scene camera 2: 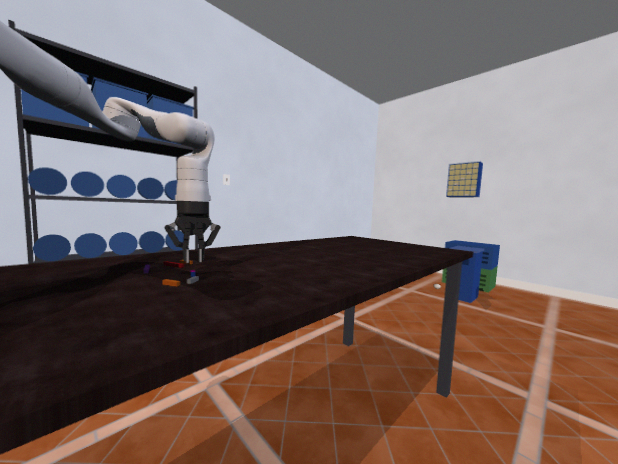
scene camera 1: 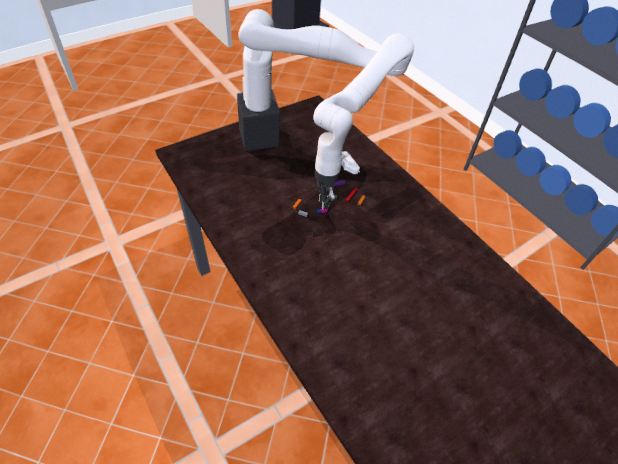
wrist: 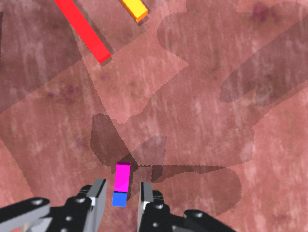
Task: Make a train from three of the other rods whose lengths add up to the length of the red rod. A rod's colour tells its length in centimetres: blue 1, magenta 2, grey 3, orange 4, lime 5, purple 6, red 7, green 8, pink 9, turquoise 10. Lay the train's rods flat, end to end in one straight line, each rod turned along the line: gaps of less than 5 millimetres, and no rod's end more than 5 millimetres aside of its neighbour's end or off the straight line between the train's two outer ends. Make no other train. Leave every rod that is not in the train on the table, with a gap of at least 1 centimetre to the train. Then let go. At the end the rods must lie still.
Labels:
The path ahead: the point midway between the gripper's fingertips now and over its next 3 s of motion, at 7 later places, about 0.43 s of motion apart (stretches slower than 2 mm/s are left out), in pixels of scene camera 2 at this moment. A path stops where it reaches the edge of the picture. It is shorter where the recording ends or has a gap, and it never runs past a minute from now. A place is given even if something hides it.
My gripper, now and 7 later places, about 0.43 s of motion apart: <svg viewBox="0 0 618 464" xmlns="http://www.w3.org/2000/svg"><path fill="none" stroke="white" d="M193 262L194 245L194 240L194 238L194 236L193 235L191 237L187 239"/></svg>

